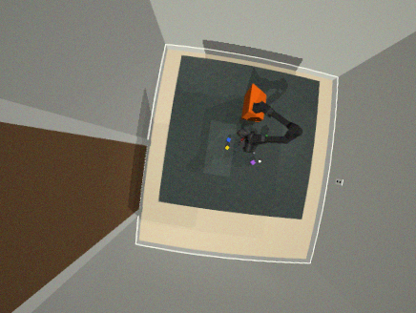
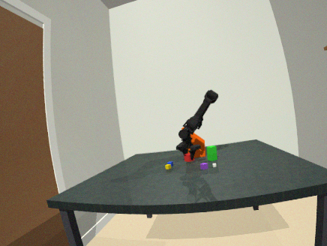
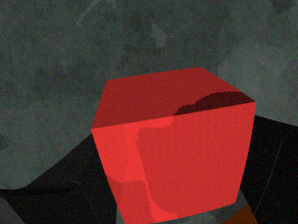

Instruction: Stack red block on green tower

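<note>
Right now my gripper tip is 2 cm short of the blue block, 13 cm to the left of it and 1 cm above it. The rest, counted from my gripper tip: red block (2 cm above); then purple block (17 cm ahead, 11 cm to the left, 1 cm below); then yellow block (9 cm ahead, 13 cm to the right, 1 cm below).
</note>
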